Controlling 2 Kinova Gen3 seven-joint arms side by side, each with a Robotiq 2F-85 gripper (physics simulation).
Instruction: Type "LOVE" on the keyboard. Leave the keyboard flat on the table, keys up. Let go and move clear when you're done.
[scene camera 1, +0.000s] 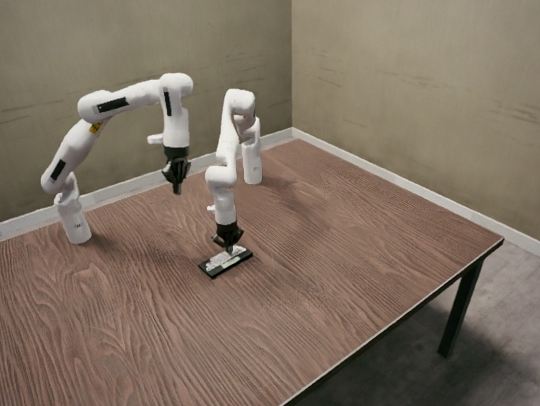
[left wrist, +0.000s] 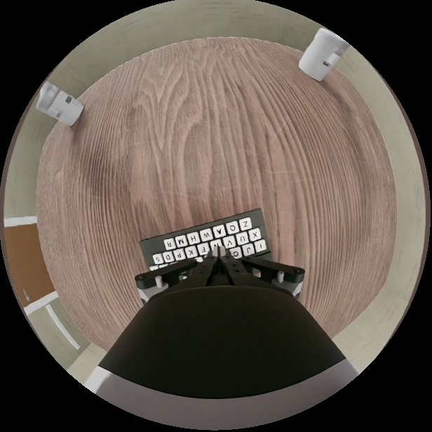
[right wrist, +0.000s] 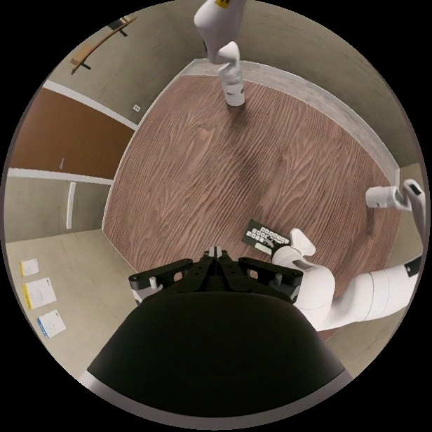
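Seen in the pictures: left gripper, fingertip midpoint: (scene camera 1: 230, 252); right gripper, fingertip midpoint: (scene camera 1: 177, 194); left arm's base at its link origin: (scene camera 1: 253, 179); right arm's base at its link origin: (scene camera 1: 80, 237).
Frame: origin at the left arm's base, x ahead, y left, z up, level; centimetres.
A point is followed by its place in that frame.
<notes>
A black keyboard (scene camera 1: 218, 259) @(z 1.9, x 51.6, y -39.0 cm) (left wrist: 205, 234) (right wrist: 262, 232) with white letter keys lies flat on the table, keys up. Its pale display strip (scene camera 1: 231, 262) @(z 1.8, x 55.5, y -35.3 cm) (right wrist: 263, 247) is too small to read in scene camera 1 and the right wrist view and is hidden behind the fingers in the left wrist view. My left gripper (scene camera 1: 229, 251) @(z 2.6, x 51.0, y -34.0 cm) (left wrist: 218, 253) is shut and empty, pointing down at the middle key rows, with its fingertips by the N key. Whether they touch a key cannot be told. The keys below the tips are partly hidden. My right gripper (scene camera 1: 177, 192) @(z 35.5, x 54.1, y -50.1 cm) (right wrist: 215, 253) is shut and empty, high above the table, away from the keyboard.
The wooden table (scene camera 1: 320, 310) @(z 0.0, x 89.8, y -18.4 cm) carries both arm bases, the right arm's base (scene camera 1: 76, 223) @(z 9.7, x 11.3, y -84.2 cm) at the left and the left arm's base (scene camera 1: 252, 165) @(z 10.6, x 4.2, y -1.8 cm) farther back. The left forearm stands over the keyboard's far side. Walls stand behind the table.
</notes>
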